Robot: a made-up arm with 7 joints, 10 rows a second.
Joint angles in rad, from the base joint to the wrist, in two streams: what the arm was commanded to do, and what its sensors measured. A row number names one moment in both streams.
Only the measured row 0 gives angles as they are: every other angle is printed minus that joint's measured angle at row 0.
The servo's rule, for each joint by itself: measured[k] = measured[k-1] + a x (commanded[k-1-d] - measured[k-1]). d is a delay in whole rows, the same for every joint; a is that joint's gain. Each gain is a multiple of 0.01, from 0.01 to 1. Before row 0 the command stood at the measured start. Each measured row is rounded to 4 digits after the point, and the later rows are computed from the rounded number. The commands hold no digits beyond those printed.
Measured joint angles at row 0: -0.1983 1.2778 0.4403 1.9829 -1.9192 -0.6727 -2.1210
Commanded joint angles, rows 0 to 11: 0.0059 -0.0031 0.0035 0.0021 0.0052 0.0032 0.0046; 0.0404 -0.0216 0.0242 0.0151 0.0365 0.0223 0.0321; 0.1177 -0.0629 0.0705 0.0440 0.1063 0.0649 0.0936; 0.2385 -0.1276 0.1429 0.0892 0.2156 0.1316 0.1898; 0.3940 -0.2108 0.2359 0.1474 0.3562 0.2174 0.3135; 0.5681 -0.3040 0.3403 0.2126 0.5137 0.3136 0.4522; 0.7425 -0.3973 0.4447 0.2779 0.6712 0.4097 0.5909; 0.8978 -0.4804 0.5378 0.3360 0.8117 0.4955 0.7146; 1.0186 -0.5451 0.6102 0.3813 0.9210 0.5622 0.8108; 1.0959 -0.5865 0.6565 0.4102 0.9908 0.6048 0.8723; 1.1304 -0.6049 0.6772 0.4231 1.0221 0.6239 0.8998; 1.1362 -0.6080 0.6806 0.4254 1.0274 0.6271 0.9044
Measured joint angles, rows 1 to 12: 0.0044 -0.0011 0.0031 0.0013 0.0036 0.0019 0.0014; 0.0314 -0.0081 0.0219 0.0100 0.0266 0.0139 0.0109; 0.0961 -0.0267 0.0652 0.0314 0.0824 0.0440 0.0365; 0.2029 -0.0610 0.1344 0.0678 0.1756 0.0957 0.0840; 0.3462 -0.1119 0.2247 0.1179 0.3020 0.1675 0.1551; 0.5126 -0.1772 0.3276 0.1776 0.4502 0.2537 0.2472; 0.6850 -0.2520 0.4318 0.2408 0.6049 0.3457 0.3537; 0.8446 -0.3297 0.5261 0.3008 0.7497 0.4341 0.4656; 0.9751 -0.4029 0.6009 0.3515 0.8696 0.5097 0.5726; 1.0657 -0.4653 0.6504 0.3885 0.9544 0.5658 0.6655; 1.1142 -0.5128 0.6743 0.4103 1.0018 0.6001 0.7381; 1.1307 -0.5452 0.6799 0.4198 1.0197 0.6160 0.7897
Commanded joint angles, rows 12 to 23: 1.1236 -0.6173 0.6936 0.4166 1.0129 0.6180 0.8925; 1.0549 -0.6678 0.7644 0.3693 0.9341 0.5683 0.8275; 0.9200 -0.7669 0.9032 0.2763 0.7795 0.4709 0.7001; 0.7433 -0.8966 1.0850 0.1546 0.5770 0.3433 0.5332; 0.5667 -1.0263 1.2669 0.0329 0.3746 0.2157 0.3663; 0.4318 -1.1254 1.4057 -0.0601 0.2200 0.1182 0.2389; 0.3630 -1.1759 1.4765 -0.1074 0.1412 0.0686 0.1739; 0.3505 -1.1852 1.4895 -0.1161 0.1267 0.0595 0.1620; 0.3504 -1.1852 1.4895 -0.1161 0.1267 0.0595 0.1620; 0.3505 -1.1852 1.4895 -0.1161 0.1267 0.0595 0.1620; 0.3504 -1.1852 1.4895 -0.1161 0.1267 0.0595 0.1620; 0.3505 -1.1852 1.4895 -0.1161 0.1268 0.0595 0.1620
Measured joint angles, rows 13 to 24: 1.1254 -0.5697 0.6921 0.4178 1.0149 0.6172 0.8216; 1.0725 -0.6031 0.7564 0.3872 0.9583 0.5883 0.8234; 0.9581 -0.6588 0.8871 0.3173 0.8331 0.5190 0.7852; 0.7970 -0.7397 1.0632 0.2148 0.6538 0.4153 0.7071; 0.6243 -0.8371 1.2445 0.1002 0.4584 0.2975 0.6015; 0.4799 -0.9351 1.3880 -0.0008 0.2915 0.1917 0.4891; 0.3922 -1.0170 1.4668 -0.0680 0.1863 0.1191 0.3914; 0.3609 -1.0742 1.4870 -0.0983 0.1446 0.0839 0.3203; 0.3530 -1.1119 1.4892 -0.1095 0.1321 0.0695 0.2712; 0.3511 -1.1368 1.4895 -0.1137 0.1283 0.0636 0.2373; 0.3506 -1.1533 1.4895 -0.1152 0.1272 0.0612 0.2140; 0.3505 -1.1641 1.4895 -0.1158 0.1269 0.0602 0.1979
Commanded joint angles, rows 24 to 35: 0.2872 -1.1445 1.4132 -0.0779 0.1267 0.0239 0.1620; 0.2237 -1.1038 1.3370 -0.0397 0.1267 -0.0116 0.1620; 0.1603 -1.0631 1.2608 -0.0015 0.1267 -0.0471 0.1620; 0.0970 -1.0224 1.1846 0.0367 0.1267 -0.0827 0.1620; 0.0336 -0.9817 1.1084 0.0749 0.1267 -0.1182 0.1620; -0.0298 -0.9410 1.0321 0.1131 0.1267 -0.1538 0.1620; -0.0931 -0.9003 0.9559 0.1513 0.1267 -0.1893 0.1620; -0.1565 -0.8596 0.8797 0.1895 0.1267 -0.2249 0.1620; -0.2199 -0.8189 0.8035 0.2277 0.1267 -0.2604 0.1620; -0.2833 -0.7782 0.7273 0.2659 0.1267 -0.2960 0.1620; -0.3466 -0.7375 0.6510 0.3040 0.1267 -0.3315 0.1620; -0.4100 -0.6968 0.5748 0.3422 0.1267 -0.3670 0.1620
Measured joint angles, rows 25 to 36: 0.3030 -1.1574 1.4216 -0.0919 0.1268 0.0388 0.1868; 0.2435 -1.1392 1.3463 -0.0590 0.1267 0.0091 0.1791; 0.1811 -1.1133 1.2702 -0.0228 0.1267 -0.0241 0.1738; 0.1180 -1.0824 1.1940 0.0147 0.1267 -0.0587 0.1701; 0.0547 -1.0482 1.1178 0.0526 0.1267 -0.0938 0.1676; -0.0087 -1.0118 1.0415 0.0907 0.1267 -0.1292 0.1659; -0.0720 -0.9739 0.9653 0.1289 0.1267 -0.1647 0.1647; -0.1354 -0.9350 0.8891 0.1671 0.1267 -0.2002 0.1639; -0.1988 -0.8955 0.8129 0.2053 0.1267 -0.2357 0.1633; -0.2622 -0.8556 0.7367 0.2435 0.1267 -0.2713 0.1629; -0.3255 -0.8154 0.6604 0.2816 0.1267 -0.3068 0.1626; -0.3889 -0.7751 0.5842 0.3198 0.1267 -0.3423 0.1624
